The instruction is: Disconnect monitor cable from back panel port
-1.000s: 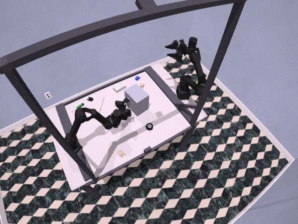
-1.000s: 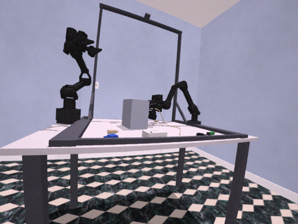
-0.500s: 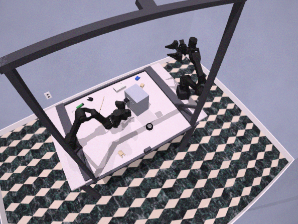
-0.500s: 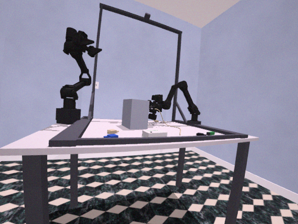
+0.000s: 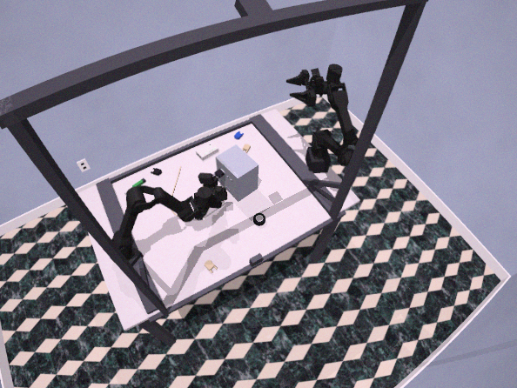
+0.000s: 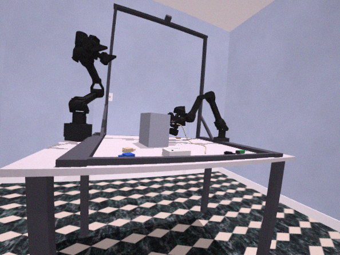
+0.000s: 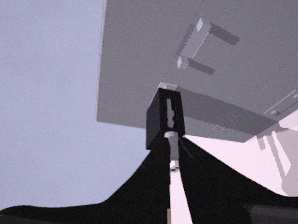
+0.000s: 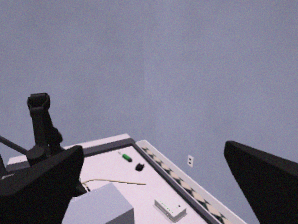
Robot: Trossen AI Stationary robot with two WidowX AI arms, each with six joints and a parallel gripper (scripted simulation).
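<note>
Now: the grey box 130 mm to the right of my left hand, 50 mm below it and 30 mm ahead of it.
</note>
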